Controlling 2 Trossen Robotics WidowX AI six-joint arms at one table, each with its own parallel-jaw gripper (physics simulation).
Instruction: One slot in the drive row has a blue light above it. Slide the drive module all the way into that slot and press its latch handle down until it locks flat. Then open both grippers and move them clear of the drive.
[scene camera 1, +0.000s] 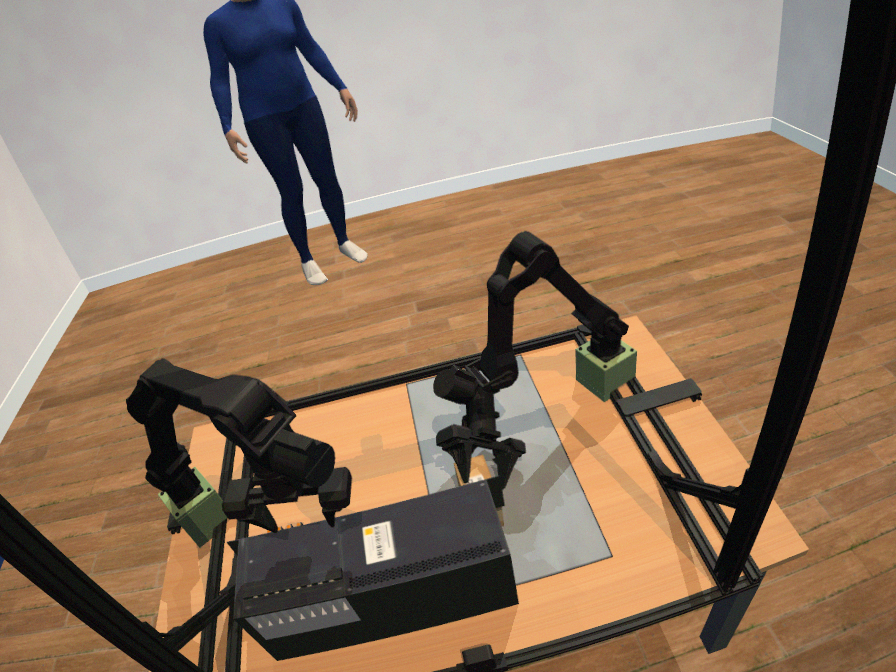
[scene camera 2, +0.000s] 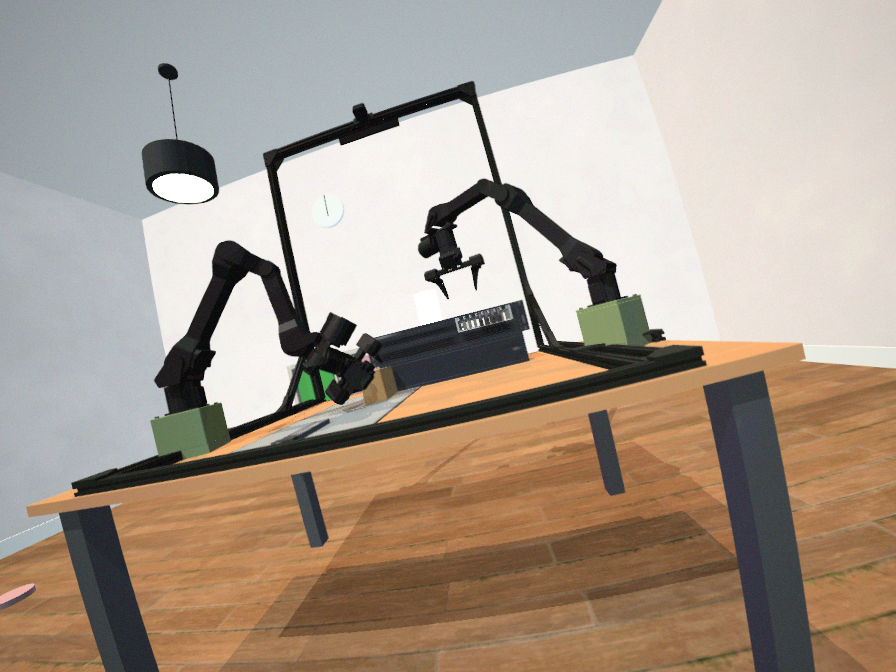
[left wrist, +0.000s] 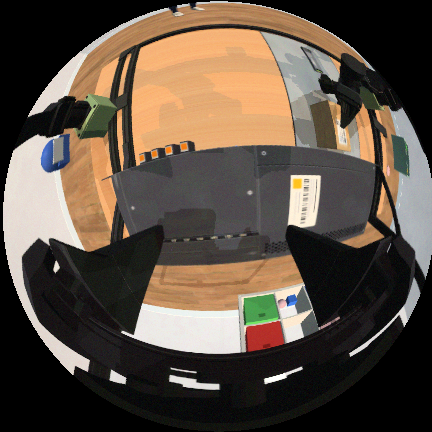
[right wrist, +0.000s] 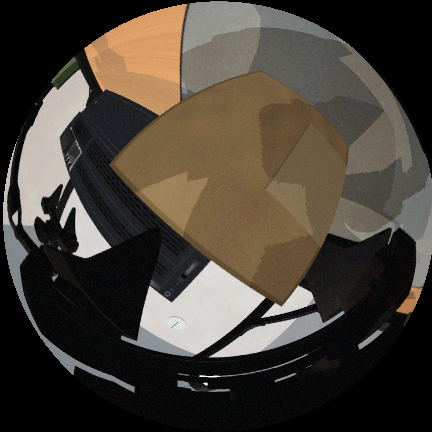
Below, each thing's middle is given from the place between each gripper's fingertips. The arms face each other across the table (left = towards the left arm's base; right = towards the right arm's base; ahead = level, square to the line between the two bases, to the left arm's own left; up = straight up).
Right now the cardboard box (scene camera 2: 383, 386) is 30 mm below my right hand, 10 mm to the left of it and 10 mm ahead of it. Round my right hand: grey mat (scene camera 1: 549, 525): 110 mm ahead, 70 mm below, 50 mm to the right.
I see my left gripper 29 cm to the left of the cardboard box, 20 cm above it and 10 cm short of it. Also, from my left hand: grey mat: 36 cm to the right, 24 cm below, 20 cm ahead.
